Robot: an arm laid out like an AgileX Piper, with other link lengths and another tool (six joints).
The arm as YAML. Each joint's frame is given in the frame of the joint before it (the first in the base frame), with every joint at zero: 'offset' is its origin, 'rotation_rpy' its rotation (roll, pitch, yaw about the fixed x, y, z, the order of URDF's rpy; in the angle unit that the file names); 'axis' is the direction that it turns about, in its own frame. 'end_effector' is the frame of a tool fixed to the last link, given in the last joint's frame.
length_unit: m
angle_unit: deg
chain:
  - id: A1
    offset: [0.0, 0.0, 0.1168]
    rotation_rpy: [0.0, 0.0, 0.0]
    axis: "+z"
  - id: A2
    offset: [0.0, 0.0, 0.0]
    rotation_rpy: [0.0, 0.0, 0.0]
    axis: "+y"
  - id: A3
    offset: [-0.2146, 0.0, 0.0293]
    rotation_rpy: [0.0, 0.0, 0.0]
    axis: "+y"
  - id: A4
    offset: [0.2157, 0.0, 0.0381]
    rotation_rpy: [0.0, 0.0, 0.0]
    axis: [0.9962, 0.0, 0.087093]
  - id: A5
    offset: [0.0, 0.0, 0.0]
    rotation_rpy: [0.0, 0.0, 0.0]
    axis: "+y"
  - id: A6
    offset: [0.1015, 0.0, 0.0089]
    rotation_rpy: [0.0, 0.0, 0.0]
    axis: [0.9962, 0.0, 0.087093]
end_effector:
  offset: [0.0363, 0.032, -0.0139]
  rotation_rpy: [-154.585, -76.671, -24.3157]
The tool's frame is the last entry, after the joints.
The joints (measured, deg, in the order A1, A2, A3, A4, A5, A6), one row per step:
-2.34, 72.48, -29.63, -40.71, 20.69, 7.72
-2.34, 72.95, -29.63, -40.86, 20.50, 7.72
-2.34, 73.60, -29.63, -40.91, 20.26, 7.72
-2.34, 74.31, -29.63, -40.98, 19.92, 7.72
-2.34, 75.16, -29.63, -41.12, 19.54, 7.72
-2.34, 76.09, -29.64, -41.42, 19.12, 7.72
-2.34, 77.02, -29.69, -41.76, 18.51, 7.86
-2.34, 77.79, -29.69, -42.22, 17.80, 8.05
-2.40, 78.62, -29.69, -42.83, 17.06, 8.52
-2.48, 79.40, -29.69, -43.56, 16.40, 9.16
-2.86, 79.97, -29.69, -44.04, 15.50, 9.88
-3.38, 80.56, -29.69, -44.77, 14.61, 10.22
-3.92, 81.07, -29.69, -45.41, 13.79, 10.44
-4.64, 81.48, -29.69, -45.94, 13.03, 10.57
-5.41, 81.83, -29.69, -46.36, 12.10, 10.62
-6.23, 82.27, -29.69, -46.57, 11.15, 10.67
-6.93, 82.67, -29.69, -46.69, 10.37, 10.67
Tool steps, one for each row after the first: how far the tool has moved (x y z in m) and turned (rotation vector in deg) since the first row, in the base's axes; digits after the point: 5 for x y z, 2 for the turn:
0.00008, 0.00009, -0.00152, -0.03, 0.33, 0.19
0.00012, 0.00037, -0.00367, 0.05, 0.79, 0.34
0.00028, 0.00076, -0.00597, 0.16, 1.24, 0.56
0.00039, 0.00114, -0.00874, 0.23, 1.80, 0.84
0.00053, 0.00140, -0.01172, 0.21, 2.41, 1.25
0.00121, 0.00195, -0.01442, 0.32, 2.80, 1.66
0.00196, 0.00256, -0.01670, 0.40, 3.00, 2.17
0.00276, 0.00302, -0.01916, 0.56, 3.18, 2.51
0.00347, 0.00328, -0.02147, 0.70, 3.34, 2.75
0.00469, 0.00314, -0.02294, 1.18, 3.09, 2.57
0.00566, 0.00206, -0.02450, 1.29, 2.98, 2.73
0.00650, 0.00084, -0.02584, 1.37, 2.86, 2.88
0.00719, -0.00105, -0.02687, 1.46, 2.71, 2.82
0.00816, -0.00281, -0.02760, 1.65, 2.38, 2.78
0.00901, -0.00453, -0.02867, 2.02, 2.11, 2.55
0.00962, -0.00601, -0.02969, 2.34, 1.93, 2.33

